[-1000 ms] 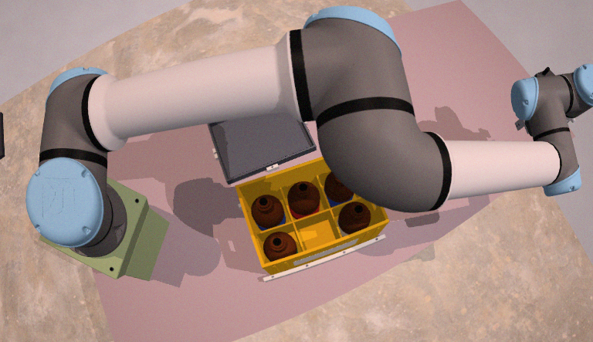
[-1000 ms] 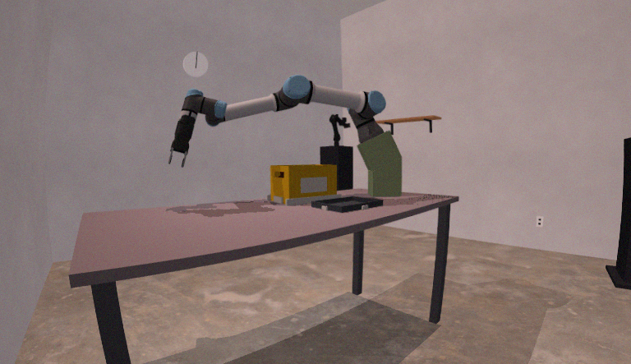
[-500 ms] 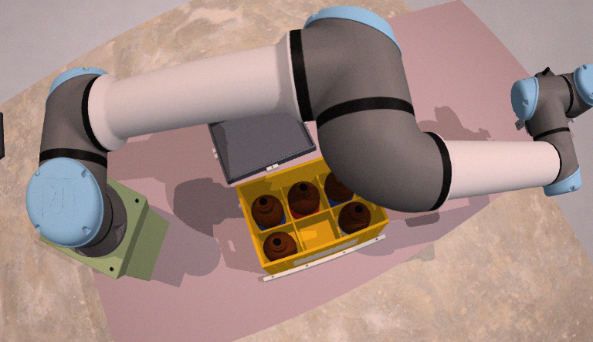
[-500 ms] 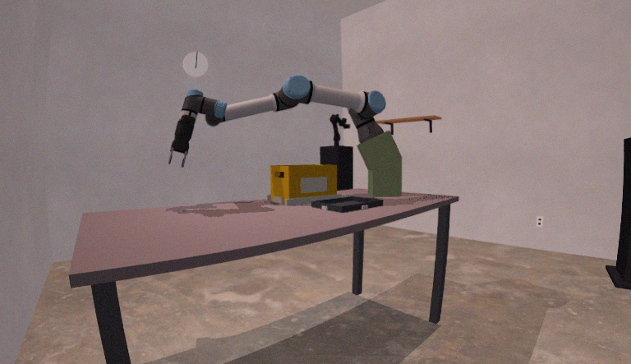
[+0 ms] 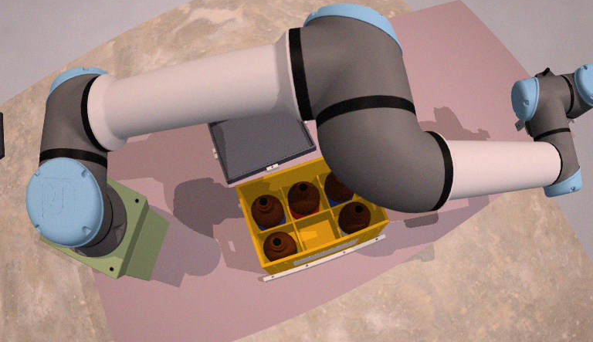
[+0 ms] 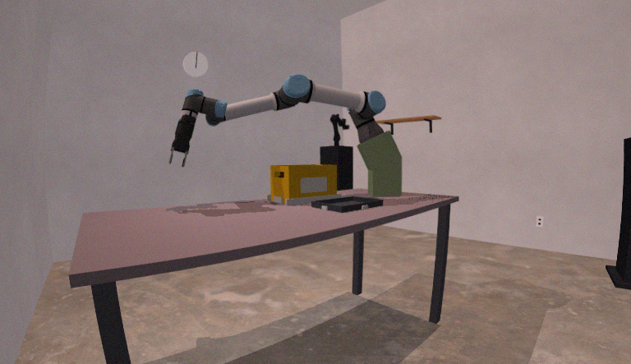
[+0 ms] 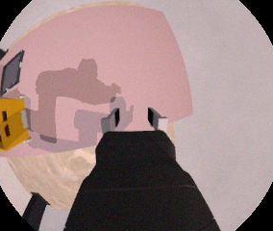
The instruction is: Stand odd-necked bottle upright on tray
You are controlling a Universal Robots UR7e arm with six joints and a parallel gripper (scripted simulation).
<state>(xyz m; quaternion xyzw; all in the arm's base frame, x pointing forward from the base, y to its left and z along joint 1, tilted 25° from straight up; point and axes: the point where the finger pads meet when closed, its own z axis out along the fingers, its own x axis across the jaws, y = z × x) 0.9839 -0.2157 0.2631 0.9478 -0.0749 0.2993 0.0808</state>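
Right now my hand is 59 cm past the crate, 14 cm to the right of it and 12 cm above it. Also, from my hand: glass bottle: 51 cm behind, 9 cm to the left, 12 cm below; dark tray: 58 cm behind, 42 cm to the left, 19 cm below.
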